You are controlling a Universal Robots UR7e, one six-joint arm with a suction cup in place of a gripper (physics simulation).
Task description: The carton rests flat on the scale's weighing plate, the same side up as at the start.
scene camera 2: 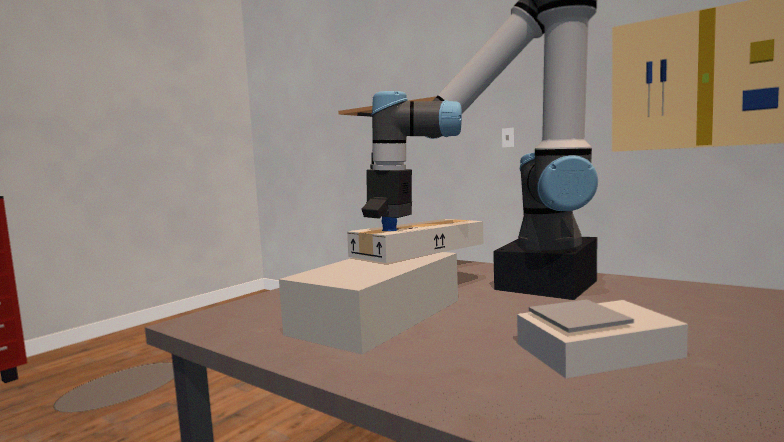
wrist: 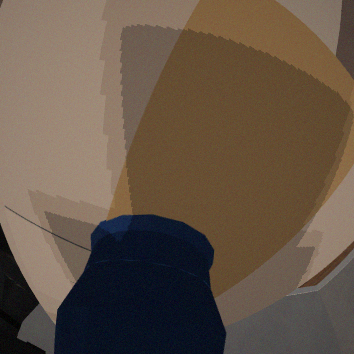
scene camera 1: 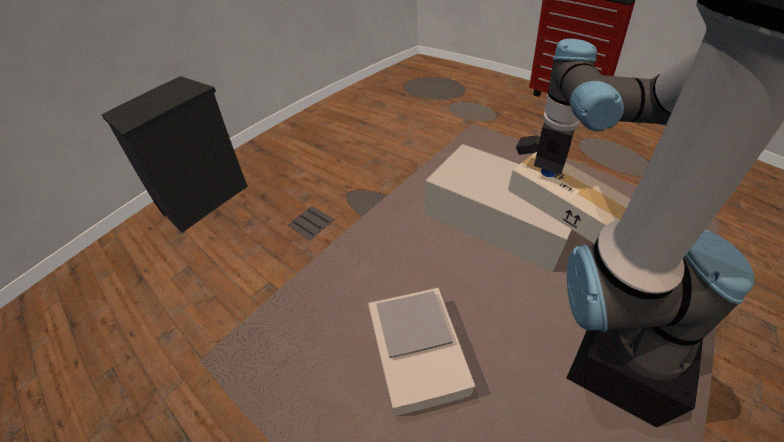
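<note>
The long white carton has tan tape, a label on top and arrows pointing up on its sides. It lies across the top of the big pale block, its far end sticking out past the block. Whether it touches the block or hovers just above is hard to tell. My suction cup is blue and sits on the carton's top, near one end, with the carton held. The scale has a grey weighing plate with nothing on it.
The block and scale stand apart on the brown table. My arm's black base stands on the table beyond the scale in the second scene view. A black cabinet and a red tool cabinet stand off the table.
</note>
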